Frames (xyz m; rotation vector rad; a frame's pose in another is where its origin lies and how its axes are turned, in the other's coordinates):
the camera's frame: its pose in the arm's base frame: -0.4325 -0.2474 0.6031 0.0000 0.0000 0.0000
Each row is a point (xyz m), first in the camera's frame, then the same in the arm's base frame.
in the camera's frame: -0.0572 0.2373 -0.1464
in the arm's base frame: -0.4897 -0.0101 0.4567
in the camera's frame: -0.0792 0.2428 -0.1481
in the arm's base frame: -0.5117 -0.0046 0.4550
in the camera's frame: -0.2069 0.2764 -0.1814
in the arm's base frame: -0.6394 0.0290 0.4217
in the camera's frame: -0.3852 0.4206 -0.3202
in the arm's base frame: -0.8177 0.1732 0.2829
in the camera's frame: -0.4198 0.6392 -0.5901
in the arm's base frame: -0.8523 0.3918 0.0130
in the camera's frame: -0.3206 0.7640 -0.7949
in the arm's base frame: -0.7531 0.5166 -0.1918
